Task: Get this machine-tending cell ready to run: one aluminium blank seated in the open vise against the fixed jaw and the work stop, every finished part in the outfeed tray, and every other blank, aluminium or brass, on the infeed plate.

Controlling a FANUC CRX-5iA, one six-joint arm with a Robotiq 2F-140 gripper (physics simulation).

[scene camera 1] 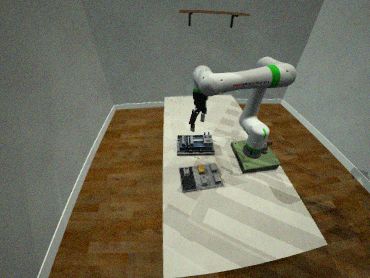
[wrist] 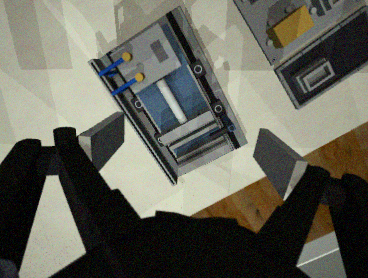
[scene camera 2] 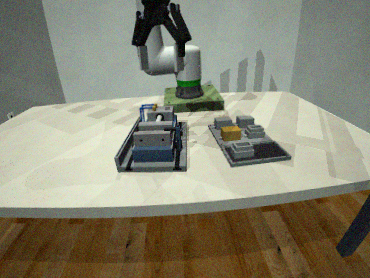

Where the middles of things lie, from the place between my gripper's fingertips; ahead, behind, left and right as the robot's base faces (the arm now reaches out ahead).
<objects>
Now: the brass blank [wrist: 289,28] 220 mm to the left of my hand, 220 mm below it and 20 mm ahead of it. Also, from my hand: infeed plate [wrist: 257,24] 260 mm to the left, 240 mm below, 20 mm behind; then dark outfeed tray [scene camera 2: 267,150] 260 mm to the left, 240 mm below, 120 mm ahead.
</objects>
